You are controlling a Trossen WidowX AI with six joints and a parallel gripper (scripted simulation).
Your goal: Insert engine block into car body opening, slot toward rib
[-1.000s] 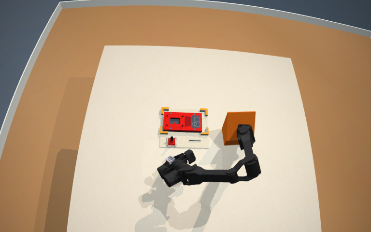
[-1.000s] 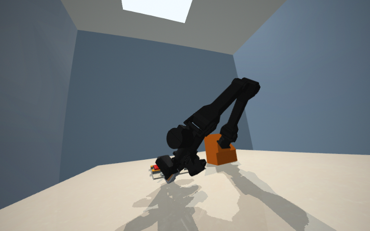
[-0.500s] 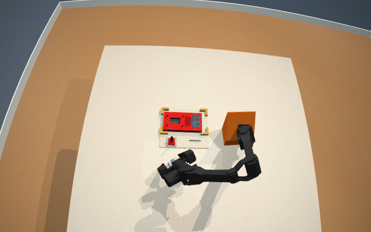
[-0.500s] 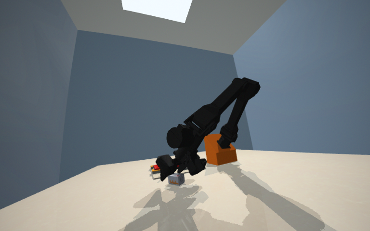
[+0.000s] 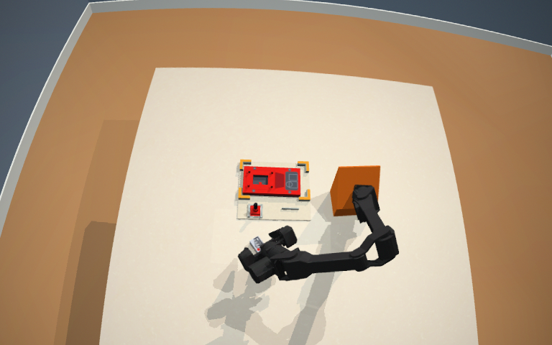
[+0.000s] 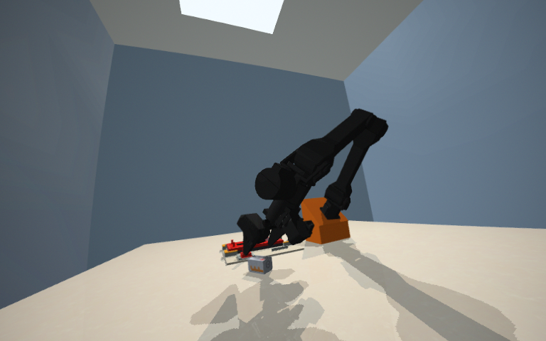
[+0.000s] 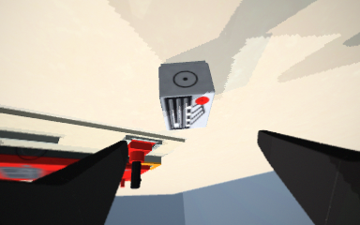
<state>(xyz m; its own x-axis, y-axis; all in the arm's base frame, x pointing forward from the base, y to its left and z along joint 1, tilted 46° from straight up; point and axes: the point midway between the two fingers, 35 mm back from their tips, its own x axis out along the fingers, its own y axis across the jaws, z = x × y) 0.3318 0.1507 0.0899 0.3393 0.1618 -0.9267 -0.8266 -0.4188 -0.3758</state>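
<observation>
My gripper tip is now 10 mm past the engine block and 40 mm above it. Round my gripper tip: fixture: 50 mm behind, 230 mm to the right, 40 mm below.
</observation>
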